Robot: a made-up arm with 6 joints. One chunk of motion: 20 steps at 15 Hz.
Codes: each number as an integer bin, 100 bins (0 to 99) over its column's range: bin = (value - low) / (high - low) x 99, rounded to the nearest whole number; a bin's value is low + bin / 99 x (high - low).
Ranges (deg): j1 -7..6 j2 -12..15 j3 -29..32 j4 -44..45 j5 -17..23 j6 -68..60
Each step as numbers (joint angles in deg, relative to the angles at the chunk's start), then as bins.
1 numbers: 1.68 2.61 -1.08 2.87 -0.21 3.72
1 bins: 66 54 45 52 42 55
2 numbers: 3.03 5.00 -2.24 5.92 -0.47 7.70
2 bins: 76 62 43 56 41 59
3 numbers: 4.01 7.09 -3.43 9.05 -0.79 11.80
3 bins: 84 70 41 59 40 62
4 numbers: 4.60 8.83 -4.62 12.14 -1.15 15.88
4 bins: 88 76 40 62 39 65
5 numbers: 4.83 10.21 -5.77 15.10 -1.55 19.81
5 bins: 90 81 38 66 38 68
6 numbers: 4.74 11.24 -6.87 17.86 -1.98 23.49
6 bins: 89 85 36 69 37 71
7 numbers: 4.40 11.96 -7.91 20.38 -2.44 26.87
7 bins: 87 88 34 72 36 73
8 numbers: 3.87 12.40 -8.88 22.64 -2.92 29.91
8 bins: 83 89 33 74 35 76
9 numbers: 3.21 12.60 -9.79 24.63 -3.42 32.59
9 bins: 78 90 31 76 34 78
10 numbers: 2.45 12.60 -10.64 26.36 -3.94 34.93
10 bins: 72 90 30 78 32 80
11 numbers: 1.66 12.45 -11.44 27.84 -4.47 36.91
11 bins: 66 90 28 80 31 81
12 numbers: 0.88 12.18 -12.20 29.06 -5.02 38.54
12 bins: 60 89 27 81 30 82
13 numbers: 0.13 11.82 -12.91 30.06 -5.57 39.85
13 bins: 54 87 26 82 28 83
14 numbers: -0.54 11.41 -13.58 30.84 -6.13 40.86
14 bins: 49 86 25 83 27 84
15 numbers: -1.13 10.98 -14.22 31.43 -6.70 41.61
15 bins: 45 84 24 84 25 85
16 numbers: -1.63 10.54 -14.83 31.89 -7.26 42.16
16 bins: 41 83 23 84 24 85
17 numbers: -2.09 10.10 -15.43 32.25 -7.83 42.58
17 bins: 37 81 22 85 23 86
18 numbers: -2.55 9.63 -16.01 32.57 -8.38 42.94
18 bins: 34 79 21 85 21 86
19 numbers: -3.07 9.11 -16.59 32.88 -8.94 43.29
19 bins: 30 77 20 86 20 86
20 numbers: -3.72 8.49 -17.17 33.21 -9.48 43.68
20 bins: 25 75 19 86 19 86
